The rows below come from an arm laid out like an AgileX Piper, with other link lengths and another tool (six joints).
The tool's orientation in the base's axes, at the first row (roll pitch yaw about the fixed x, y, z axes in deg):
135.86 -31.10 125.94
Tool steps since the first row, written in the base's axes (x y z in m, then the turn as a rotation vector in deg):
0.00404 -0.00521 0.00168 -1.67 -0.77 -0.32
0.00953 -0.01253 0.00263 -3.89 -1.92 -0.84
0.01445 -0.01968 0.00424 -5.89 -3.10 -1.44
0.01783 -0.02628 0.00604 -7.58 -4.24 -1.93
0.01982 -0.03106 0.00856 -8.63 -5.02 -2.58
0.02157 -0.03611 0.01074 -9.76 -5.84 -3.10
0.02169 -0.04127 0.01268 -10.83 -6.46 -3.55
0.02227 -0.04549 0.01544 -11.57 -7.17 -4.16
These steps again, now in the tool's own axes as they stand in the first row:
-0.00477 0.00352 -0.00333 0.14 -1.61 -0.93
-0.01212 0.00749 -0.00720 0.19 -3.83 -2.19
-0.01872 0.01142 -0.01155 0.07 -5.93 -3.35
-0.02406 0.01431 -0.01617 -0.13 -7.71 -4.44
-0.02707 0.01677 -0.02041 -0.48 -9.03 -4.96
-0.03033 0.01880 -0.02473 -0.74 -10.34 -5.61
-0.03296 0.01938 -0.02954 -0.87 -11.54 -6.15
-0.03475 0.02094 -0.03402 -1.30 -12.58 -6.53

